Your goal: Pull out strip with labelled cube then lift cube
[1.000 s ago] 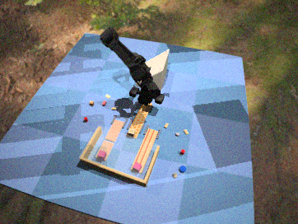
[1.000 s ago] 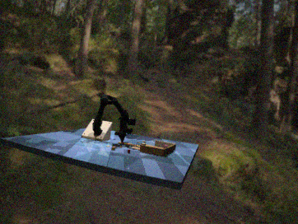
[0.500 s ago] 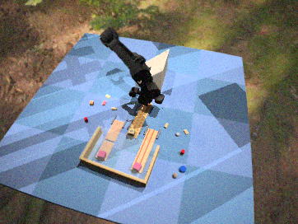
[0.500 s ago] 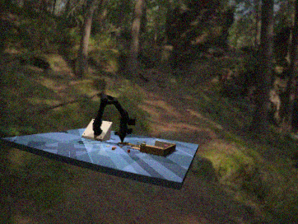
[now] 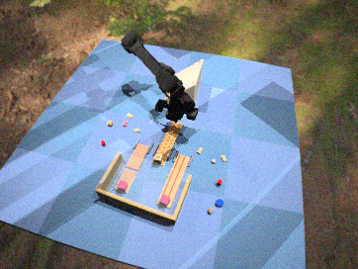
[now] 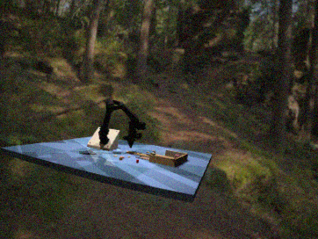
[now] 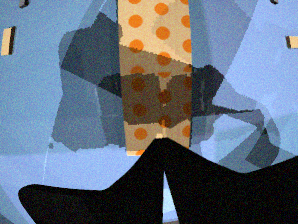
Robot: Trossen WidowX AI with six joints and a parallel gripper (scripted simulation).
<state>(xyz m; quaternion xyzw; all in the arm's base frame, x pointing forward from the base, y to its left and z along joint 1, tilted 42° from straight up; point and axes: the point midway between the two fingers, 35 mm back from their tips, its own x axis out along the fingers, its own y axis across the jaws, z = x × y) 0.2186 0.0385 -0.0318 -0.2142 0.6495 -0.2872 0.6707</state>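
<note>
Now: the dotted strip 10 cm ahead of my gripper tip, 1 cm to the right of it and 4 cm below it. Also, from my gripper tip: blue block (34 cm ahead, 25 cm to the left, 3 cm below).
</note>
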